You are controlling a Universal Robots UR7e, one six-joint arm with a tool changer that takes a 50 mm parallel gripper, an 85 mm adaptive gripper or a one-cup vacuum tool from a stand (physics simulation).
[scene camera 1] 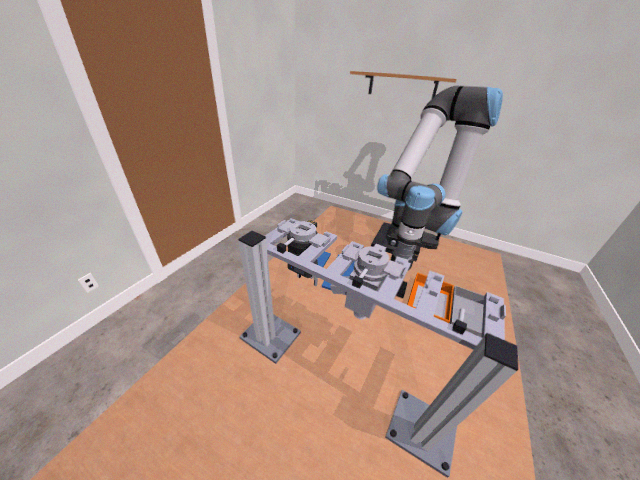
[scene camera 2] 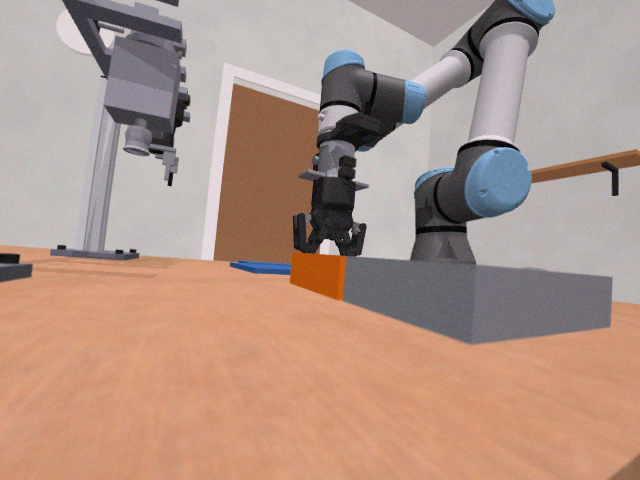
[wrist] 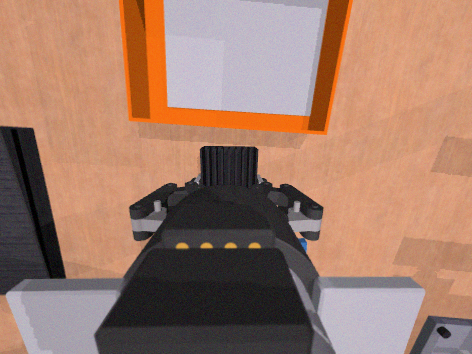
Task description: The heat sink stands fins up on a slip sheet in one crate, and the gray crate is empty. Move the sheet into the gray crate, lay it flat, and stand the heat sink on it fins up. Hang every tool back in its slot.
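Note:
My gripper, the 85 mm adaptive one, points down low over the table beside the orange crate, on the side away from the gray crate. It is shut on the black heat sink, whose fins face up in the wrist view. Its underside is hidden, so I cannot tell whether it touches the table. The pale slip sheet lies flat in the orange crate, with no heat sink on it. The gray crate stands beside the orange crate; no object shows in it.
The tool stand holds the smaller gripper in one end slot and the vacuum tool in the middle; the other end slot is empty. A blue item lies beyond. A black base is at the wrist view's left.

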